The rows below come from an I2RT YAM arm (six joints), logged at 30 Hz.
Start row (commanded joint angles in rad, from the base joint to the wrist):
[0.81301 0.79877 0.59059 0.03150 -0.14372 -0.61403]
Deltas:
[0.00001 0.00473 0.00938 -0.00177 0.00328 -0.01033]
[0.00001 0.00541 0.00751 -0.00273 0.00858 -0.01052]
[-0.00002 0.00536 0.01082 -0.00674 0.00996 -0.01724]
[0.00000 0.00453 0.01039 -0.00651 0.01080 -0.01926]
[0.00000 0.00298 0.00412 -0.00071 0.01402 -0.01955]
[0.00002 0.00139 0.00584 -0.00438 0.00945 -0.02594]
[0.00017 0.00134 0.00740 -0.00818 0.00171 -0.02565]
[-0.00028 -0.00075 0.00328 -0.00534 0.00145 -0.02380]
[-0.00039 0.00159 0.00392 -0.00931 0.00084 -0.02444]
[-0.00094 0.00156 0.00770 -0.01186 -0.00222 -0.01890]
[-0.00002 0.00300 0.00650 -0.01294 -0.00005 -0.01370]
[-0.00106 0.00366 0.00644 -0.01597 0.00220 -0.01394]
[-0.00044 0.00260 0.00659 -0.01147 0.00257 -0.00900]
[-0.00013 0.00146 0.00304 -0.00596 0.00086 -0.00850]
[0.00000 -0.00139 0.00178 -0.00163 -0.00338 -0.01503]
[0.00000 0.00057 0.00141 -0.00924 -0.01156 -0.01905]
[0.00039 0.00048 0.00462 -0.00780 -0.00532 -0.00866]
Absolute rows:
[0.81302 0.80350 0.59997 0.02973 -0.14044 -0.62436]
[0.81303 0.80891 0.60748 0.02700 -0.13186 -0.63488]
[0.81301 0.81427 0.61830 0.02026 -0.12190 -0.65212]
[0.81301 0.81880 0.62869 0.01375 -0.11110 -0.67138]
[0.81301 0.82178 0.63281 0.01304 -0.09708 -0.69093]
[0.81303 0.82317 0.63865 0.00866 -0.08763 -0.71687]
[0.81320 0.82451 0.64605 0.00048 -0.08592 -0.74252]
[0.81292 0.82376 0.64933 -0.00486 -0.08447 -0.76632]
[0.81253 0.82535 0.65325 -0.01417 -0.08363 -0.79076]
[0.81159 0.82691 0.66095 -0.02603 -0.08585 -0.80966]
[0.81157 0.82991 0.66745 -0.03897 -0.08590 -0.82336]
[0.81051 0.83357 0.67389 -0.05494 -0.08370 -0.83730]
[0.81007 0.83617 0.68048 -0.06641 -0.08113 -0.84630]
[0.80994 0.83763 0.68352 -0.07237 -0.08027 -0.85480]
[0.80994 0.83624 0.68530 -0.07400 -0.08365 -0.86983]
[0.80994 0.83681 0.68671 -0.08324 -0.09521 -0.88888]
[0.81033 0.83729 0.69133 -0.09104 -0.10053 -0.89754]

